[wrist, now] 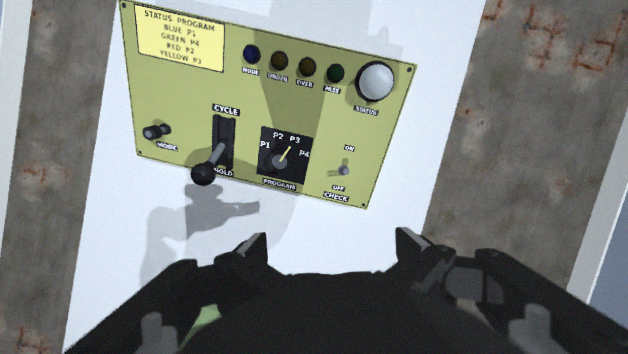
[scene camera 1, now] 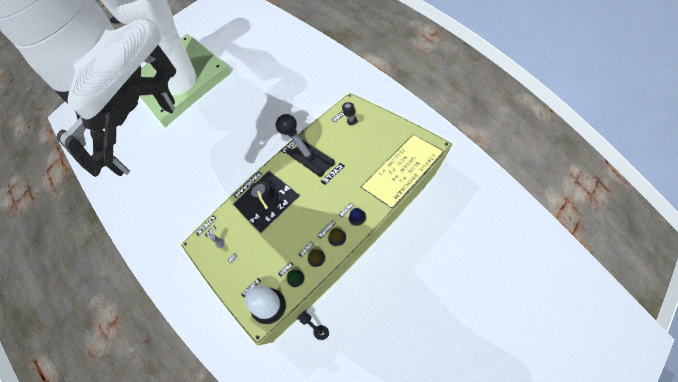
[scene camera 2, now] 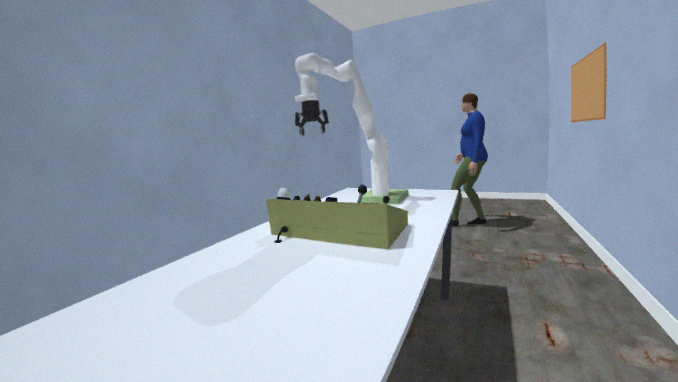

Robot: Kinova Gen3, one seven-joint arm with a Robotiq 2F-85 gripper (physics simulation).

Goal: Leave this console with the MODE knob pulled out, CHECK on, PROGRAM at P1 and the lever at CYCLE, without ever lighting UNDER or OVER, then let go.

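Note:
The olive console [scene camera 1: 380, 132] [scene camera 2: 330, 222] [wrist: 175, 97] stands on the table. The lever [scene camera 1: 286, 125] [scene camera 2: 362, 190] [wrist: 203, 173] is at HOLD. The PROGRAM dial [scene camera 1: 260, 191] [wrist: 279, 161] points at P3. The CHECK toggle [scene camera 1: 217, 241] [wrist: 343, 170] leans to OFF. The MODE knob [scene camera 1: 348, 108] [wrist: 151, 132] stands on its stem; I cannot tell whether it is pulled out. The UNDER lamp [scene camera 1: 337, 236] [wrist: 279, 60] and OVER lamp [scene camera 1: 316, 256] [wrist: 307, 66] look dark. My gripper [scene camera 1: 146, 137] [scene camera 2: 312, 132] [wrist: 330, 243] is open and empty, high above the table, off the console's HOLD and CHECK side.
The MODE lamp [scene camera 1: 357, 216] [wrist: 251, 54] and PASS lamp [scene camera 1: 295, 277] [wrist: 335, 73] look dark; the STATUS dome [scene camera 1: 263, 302] [wrist: 376, 81] is whitish. A small black fitting [scene camera 1: 320, 332] [scene camera 2: 284, 230] sticks out of the console's side. A person [scene camera 2: 473, 137] stands beyond the table.

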